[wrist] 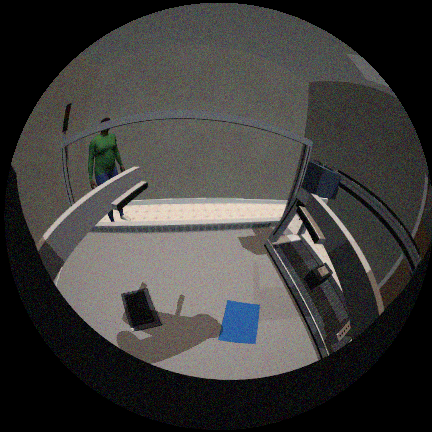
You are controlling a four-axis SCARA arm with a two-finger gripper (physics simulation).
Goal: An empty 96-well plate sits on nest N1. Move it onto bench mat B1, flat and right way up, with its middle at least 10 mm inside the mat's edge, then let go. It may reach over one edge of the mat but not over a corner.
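Places are measured from the arm's base along level axes (x back, y left, z down), in metres.
Pixels of known places: gripper, between the fingertips: [222,184].
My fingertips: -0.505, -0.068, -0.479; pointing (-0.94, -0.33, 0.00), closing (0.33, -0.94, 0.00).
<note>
For each thing: its top centre in the pictures, then the offset to it from my fingertips, as dx, dy, dz. "*": a spot on its surface instead.
- blue rectangle, a spot on its surface: [240,322] * +0.024, -0.127, +0.464
- dark rectangular holder, centre of its top: [136,307] -0.056, +0.225, +0.441
- small block, a spot on its surface: [318,274] * -0.018, -0.466, +0.348
- blue-grey box, a spot on its surface: [322,179] * -0.193, -0.415, +0.020
A blue rectangle [240,322], which looks like bench mat B1, lies flat on the pale deck at the lower middle of the wrist view. Nothing shows on it. A dark rectangular holder [127,303] with a black inside is on the deck to its left, partly in shadow; it may be nest N1. I cannot tell whether the black inside is the plate or an empty recess. No plate is plainly seen elsewhere. My gripper [222,184] is open, with its two fingers wide apart at left and right and nothing between them.
A dark slatted tray [295,260] with a small block [318,274] on it stands at the right. A blue-grey box [322,179] is on the framework behind. A pale dotted strip [200,211] runs along the back. A person in green [105,154] stands beyond the frame at left.
</note>
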